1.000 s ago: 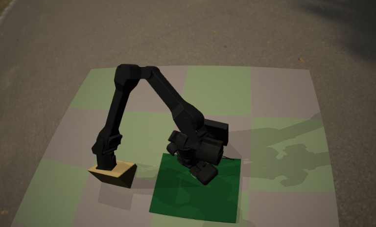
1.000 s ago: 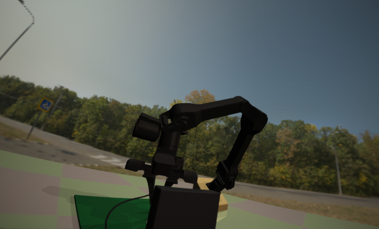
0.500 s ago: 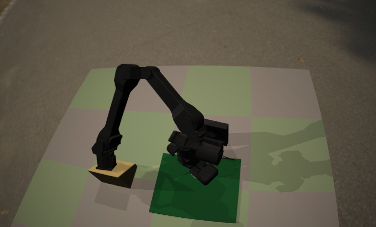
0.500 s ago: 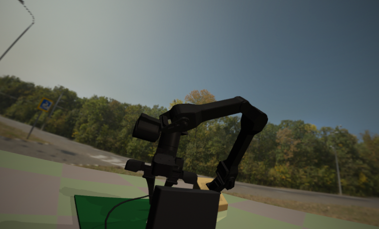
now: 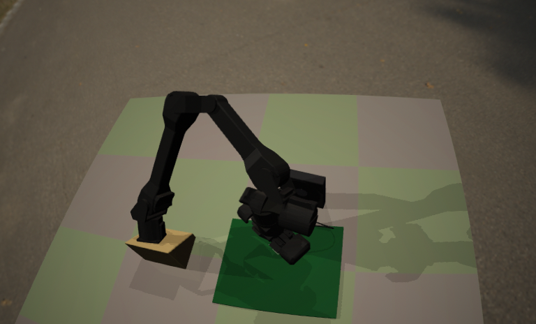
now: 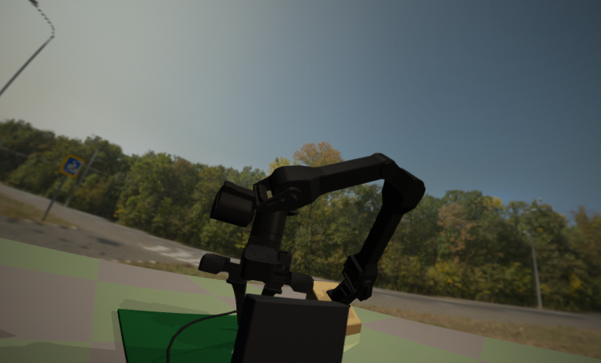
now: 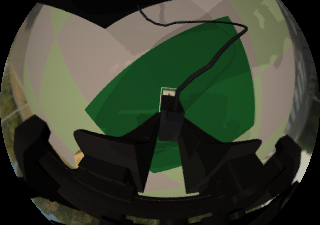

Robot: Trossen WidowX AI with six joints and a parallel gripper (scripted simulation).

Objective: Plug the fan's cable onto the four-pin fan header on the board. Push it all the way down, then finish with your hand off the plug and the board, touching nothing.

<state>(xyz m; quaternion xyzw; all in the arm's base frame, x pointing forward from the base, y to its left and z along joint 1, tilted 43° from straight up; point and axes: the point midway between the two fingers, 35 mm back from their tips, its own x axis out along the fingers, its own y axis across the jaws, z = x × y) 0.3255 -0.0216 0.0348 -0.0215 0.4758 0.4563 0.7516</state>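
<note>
Now: gripper tip 10 mm below the black plug. Round my gripper tip: green board 50 mm to the right, 50 mm below; black fan 60 mm ahead, 140 mm to the left, 20 mm above.
</note>
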